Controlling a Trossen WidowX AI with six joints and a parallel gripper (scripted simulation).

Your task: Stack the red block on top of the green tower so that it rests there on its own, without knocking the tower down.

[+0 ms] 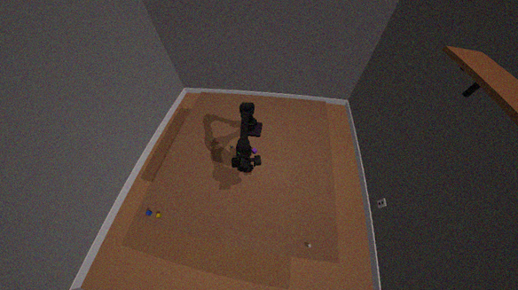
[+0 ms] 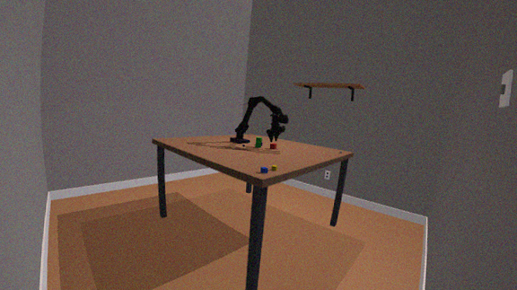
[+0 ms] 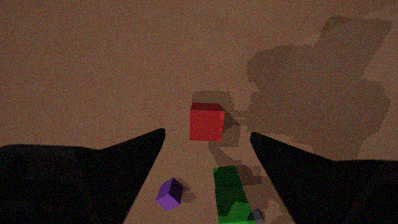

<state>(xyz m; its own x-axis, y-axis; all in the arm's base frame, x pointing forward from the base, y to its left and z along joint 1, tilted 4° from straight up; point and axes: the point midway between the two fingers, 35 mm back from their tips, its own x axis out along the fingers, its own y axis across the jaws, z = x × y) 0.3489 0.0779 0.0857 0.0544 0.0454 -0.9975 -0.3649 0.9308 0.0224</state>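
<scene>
My gripper tip is now 40 mm above the red block. Round my gripper tip: purple block: 160 mm behind, 40 mm below; then blue block: 490 mm ahead, 550 mm to the right, 40 mm below; then yellow block: 480 mm ahead, 470 mm to the right, 50 mm below.
</scene>
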